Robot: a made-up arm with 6 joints.
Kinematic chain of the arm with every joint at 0, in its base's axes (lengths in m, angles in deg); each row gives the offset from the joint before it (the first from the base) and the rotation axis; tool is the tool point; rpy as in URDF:
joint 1: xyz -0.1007 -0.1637 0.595 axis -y
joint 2: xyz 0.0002 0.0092 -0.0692 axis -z
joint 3: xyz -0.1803 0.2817 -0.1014 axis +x
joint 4: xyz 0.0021 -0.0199 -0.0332 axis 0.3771 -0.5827 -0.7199
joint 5: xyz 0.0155 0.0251 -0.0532 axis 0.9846 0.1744 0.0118
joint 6: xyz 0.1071 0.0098 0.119 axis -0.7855 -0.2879 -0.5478
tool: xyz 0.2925 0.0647 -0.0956 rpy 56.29 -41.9 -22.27
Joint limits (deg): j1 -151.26..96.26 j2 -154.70..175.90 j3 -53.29..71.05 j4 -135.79..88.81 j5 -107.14..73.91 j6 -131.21..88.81
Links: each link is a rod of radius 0.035 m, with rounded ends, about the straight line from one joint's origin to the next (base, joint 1, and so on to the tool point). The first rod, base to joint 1, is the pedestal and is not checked.
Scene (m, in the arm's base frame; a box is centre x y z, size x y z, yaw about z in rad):
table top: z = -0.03
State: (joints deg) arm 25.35 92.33 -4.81 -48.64 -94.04 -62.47
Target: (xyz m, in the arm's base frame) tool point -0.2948 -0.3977 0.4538
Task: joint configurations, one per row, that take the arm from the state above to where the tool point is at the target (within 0.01 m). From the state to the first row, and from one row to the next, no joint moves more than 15 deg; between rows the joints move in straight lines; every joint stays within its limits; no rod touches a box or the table.
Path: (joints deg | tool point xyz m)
1: 19.02 102.62 -8.04 -33.95 -96.22 -57.83 | 0.4489 -0.1982 0.1353
2: 12.69 112.91 -11.26 -19.25 -98.41 -53.20 | 0.3086 -0.3520 0.1105
3: 6.35 123.20 -14.49 -4.56 -100.59 -48.56 | 0.1241 -0.4530 0.1288
4: 0.02 133.50 -17.71 10.14 -102.77 -43.92 | -0.0638 -0.4899 0.2000
5: -6.31 143.79 -20.94 24.83 -104.96 -39.28 | -0.2135 -0.4659 0.3159
6: -12.64 154.08 -24.17 39.53 -107.14 -34.65 | -0.2948 -0.3977 0.4538

